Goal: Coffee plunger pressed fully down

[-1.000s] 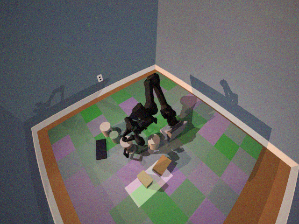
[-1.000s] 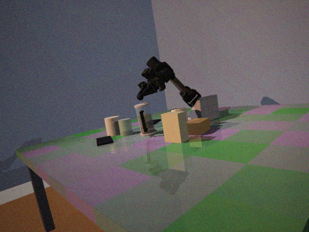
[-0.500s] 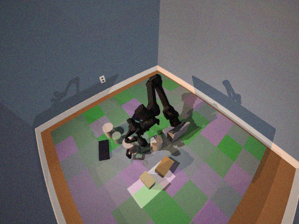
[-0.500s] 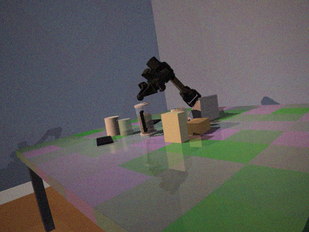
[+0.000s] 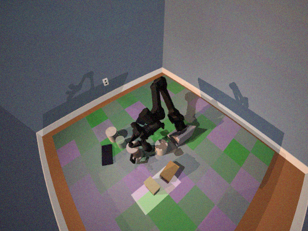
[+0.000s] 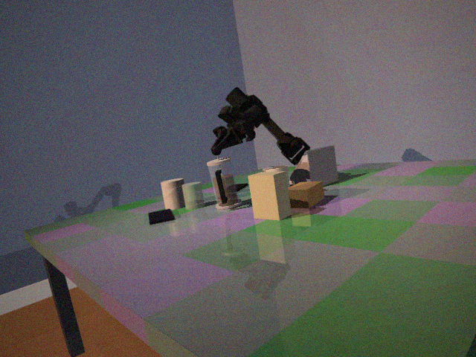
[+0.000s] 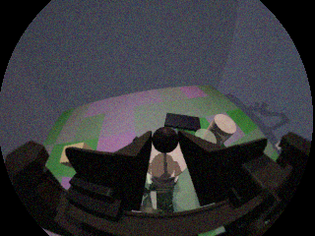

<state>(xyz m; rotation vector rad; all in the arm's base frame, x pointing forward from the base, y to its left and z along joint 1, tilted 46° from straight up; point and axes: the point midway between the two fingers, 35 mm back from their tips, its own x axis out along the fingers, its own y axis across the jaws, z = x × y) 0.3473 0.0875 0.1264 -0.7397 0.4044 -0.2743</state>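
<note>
Now: the coffee press 90 mm below my gripper tip and 10 mm to the left of it. Also, from my gripper tip: brown box: 220 mm to the left, 160 mm below, 130 mm behind.
</note>
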